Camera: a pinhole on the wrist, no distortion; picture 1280 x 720 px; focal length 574.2 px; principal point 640.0 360.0 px. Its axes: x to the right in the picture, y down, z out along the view. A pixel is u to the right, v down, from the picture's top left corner.
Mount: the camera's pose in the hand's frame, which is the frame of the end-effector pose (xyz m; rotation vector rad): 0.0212 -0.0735 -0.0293 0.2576 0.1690 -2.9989
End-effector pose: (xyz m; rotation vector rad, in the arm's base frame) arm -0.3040 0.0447 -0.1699 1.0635 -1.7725 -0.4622
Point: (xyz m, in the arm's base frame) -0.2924 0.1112 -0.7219
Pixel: 1234.2 697.5
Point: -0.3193 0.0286 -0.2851
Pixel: 915.6 309.3
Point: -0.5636 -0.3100 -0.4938
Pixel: 412.1 611.9
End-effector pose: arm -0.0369 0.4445 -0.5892 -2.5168 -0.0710 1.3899
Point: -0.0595 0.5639 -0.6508
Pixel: 335.7 467.0
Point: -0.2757 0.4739 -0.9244
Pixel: 290.6 85.1
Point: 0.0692 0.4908 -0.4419
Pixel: behind the camera
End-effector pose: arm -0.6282 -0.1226 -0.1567 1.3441 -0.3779 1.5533
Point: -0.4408 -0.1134 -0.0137
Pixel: 59.6 483.2
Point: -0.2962 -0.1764 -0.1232
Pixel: 533.4 643.9
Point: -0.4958 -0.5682 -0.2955
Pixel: 969.2 95.2
